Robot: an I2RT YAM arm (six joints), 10 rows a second.
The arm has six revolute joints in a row. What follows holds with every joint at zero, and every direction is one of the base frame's.
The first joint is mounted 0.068 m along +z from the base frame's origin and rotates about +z.
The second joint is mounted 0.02 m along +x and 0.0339 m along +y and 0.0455 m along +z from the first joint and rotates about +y.
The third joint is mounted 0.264 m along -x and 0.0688 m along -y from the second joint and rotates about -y.
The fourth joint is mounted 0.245 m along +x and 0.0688 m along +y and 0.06 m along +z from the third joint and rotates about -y.
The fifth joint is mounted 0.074 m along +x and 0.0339 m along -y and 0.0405 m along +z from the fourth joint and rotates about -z.
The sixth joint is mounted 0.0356 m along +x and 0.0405 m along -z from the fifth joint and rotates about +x.
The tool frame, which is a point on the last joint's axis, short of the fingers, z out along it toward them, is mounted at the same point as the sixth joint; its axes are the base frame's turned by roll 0, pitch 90 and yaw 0 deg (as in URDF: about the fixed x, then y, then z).
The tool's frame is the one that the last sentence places.
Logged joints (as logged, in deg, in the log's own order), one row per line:
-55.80, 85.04, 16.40, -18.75, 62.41, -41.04
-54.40, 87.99, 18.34, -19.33, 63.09, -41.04
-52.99, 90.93, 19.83, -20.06, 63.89, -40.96
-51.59, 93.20, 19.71, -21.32, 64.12, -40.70
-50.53, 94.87, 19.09, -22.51, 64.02, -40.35
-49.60, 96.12, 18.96, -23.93, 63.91, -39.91
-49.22, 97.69, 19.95, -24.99, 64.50, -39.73
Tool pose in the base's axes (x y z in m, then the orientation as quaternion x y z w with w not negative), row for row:
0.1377, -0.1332, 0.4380, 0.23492, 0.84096, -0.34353, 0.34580
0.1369, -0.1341, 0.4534, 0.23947, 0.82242, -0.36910, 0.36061
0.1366, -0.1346, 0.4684, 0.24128, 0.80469, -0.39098, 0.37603
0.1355, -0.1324, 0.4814, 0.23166, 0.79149, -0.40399, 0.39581
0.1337, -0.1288, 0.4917, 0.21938, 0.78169, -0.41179, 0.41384
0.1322, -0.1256, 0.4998, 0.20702, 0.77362, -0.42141, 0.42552
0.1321, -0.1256, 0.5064, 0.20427, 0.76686, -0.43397, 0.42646
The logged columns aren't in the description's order. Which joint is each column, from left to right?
Columns, left to right: joint 4, joint 3, joint 5, joint 6, joint 2, joint 1.
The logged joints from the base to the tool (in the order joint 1, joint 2, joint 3, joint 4, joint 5, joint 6), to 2 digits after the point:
-41.04, 62.41, 85.04, -55.80, 16.40, -18.75
-41.04, 63.09, 87.99, -54.40, 18.34, -19.33
-40.96, 63.89, 90.93, -52.99, 19.83, -20.06
-40.70, 64.12, 93.20, -51.59, 19.71, -21.32
-40.35, 64.02, 94.87, -50.53, 19.09, -22.51
-39.91, 63.91, 96.12, -49.60, 18.96, -23.93
-39.73, 64.50, 97.69, -49.22, 19.95, -24.99

